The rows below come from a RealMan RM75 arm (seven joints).
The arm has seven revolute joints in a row. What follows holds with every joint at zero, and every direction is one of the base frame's.
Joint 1 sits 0.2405 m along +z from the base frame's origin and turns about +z.
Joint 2 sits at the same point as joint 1 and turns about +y.
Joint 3 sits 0.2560 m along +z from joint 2 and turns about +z.
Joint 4 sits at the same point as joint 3 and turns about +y.
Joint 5 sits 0.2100 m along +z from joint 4 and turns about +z.
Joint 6 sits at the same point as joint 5 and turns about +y.
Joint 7 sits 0.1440 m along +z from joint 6 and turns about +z.
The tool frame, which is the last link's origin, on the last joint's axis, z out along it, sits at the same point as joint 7; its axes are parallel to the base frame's.
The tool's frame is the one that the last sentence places.
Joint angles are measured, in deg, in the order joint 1, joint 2, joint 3, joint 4, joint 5, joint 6, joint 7. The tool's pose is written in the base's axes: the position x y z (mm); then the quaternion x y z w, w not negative. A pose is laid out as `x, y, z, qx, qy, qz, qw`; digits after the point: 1 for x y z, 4 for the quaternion.
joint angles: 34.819, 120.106, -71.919, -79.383, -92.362, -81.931, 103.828
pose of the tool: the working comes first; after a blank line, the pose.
Where each joint sits with the arm in this pose, in the base's axes (m; each line is computed from the numbers above, not from the rounded line before):
joint 1: 0.0000 0.0000 0.2405
joint 2: 0.0000 0.0000 0.2405
joint 3: 0.1818 0.1265 0.1121
joint 4: 0.1818 0.1265 0.1121
joint 5: 0.1236 0.3250 0.1481
joint 6: 0.1236 0.3250 0.1481
joint 7: 0.0416 0.3435 0.0312
the tool: 0.0416 0.3435 0.0312

41.6, 343.5, 31.2, -0.9514, -0.0250, 0.2975, 0.0755
